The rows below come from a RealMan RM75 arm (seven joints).
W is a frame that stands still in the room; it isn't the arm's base.
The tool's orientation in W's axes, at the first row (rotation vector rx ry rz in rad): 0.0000 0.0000 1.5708
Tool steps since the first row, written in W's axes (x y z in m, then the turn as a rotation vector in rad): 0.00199 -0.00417 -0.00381 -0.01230 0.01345 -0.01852; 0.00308 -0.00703 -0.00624 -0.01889 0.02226 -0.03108; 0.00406 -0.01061 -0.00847 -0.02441 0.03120 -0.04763; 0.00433 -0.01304 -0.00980 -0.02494 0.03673 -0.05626; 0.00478 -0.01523 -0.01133 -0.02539 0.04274 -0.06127; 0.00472 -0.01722 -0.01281 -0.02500 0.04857 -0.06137; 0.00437 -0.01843 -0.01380 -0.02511 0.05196 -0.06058; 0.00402 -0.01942 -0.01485 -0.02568 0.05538 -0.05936; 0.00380 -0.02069 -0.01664 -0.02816 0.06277 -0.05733; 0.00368 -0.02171 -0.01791 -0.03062 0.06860 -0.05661
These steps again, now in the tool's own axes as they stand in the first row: -0.00417 -0.00199 -0.00381 0.01345 0.01230 -0.01852; -0.00703 -0.00308 -0.00624 0.02226 0.01889 -0.03108; -0.01061 -0.00406 -0.00847 0.03120 0.02441 -0.04763; -0.01304 -0.00433 -0.00980 0.03673 0.02494 -0.05626; -0.01523 -0.00478 -0.01133 0.04274 0.02539 -0.06127; -0.01722 -0.00472 -0.01281 0.04857 0.02500 -0.06137; -0.01843 -0.00437 -0.01380 0.05196 0.02511 -0.06058; -0.01942 -0.00402 -0.01485 0.05538 0.02568 -0.05936; -0.02069 -0.00380 -0.01664 0.06277 0.02816 -0.05733; -0.02171 -0.00368 -0.01791 0.06860 0.03062 -0.05661
